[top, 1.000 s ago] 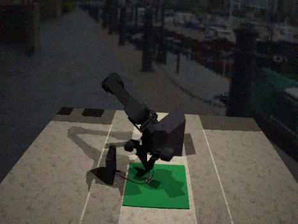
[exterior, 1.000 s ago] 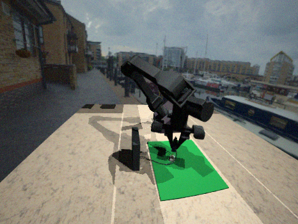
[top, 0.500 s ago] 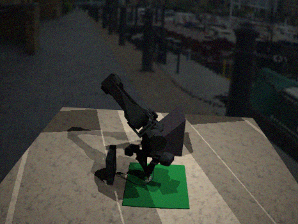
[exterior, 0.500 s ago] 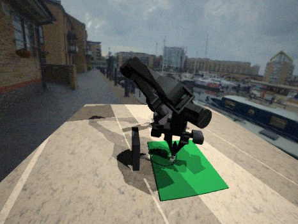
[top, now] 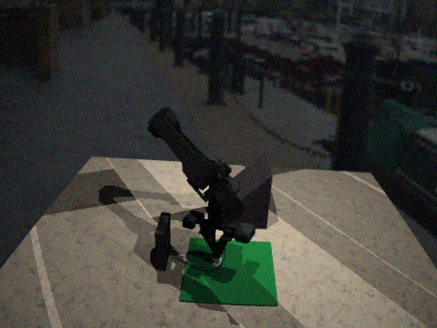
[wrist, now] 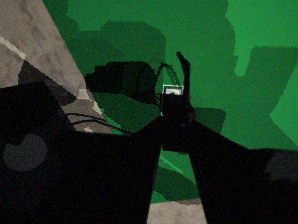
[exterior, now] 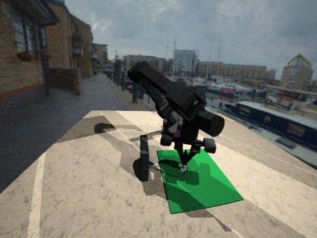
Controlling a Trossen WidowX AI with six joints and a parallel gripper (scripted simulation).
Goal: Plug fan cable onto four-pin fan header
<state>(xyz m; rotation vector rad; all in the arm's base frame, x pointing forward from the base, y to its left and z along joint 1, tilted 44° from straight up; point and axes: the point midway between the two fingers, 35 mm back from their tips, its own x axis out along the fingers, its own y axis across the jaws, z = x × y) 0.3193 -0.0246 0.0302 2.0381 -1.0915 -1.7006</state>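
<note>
My gripper tip is now 1 cm past the dark plug and 1 cm below it. The rest, counted from my gripper tip: green board (2 cm ahead, 4 cm to the left, 6 cm below); then pale four-pin header (4 cm below); then black fan (2 cm behind, 14 cm to the right, 2 cm above).
</note>
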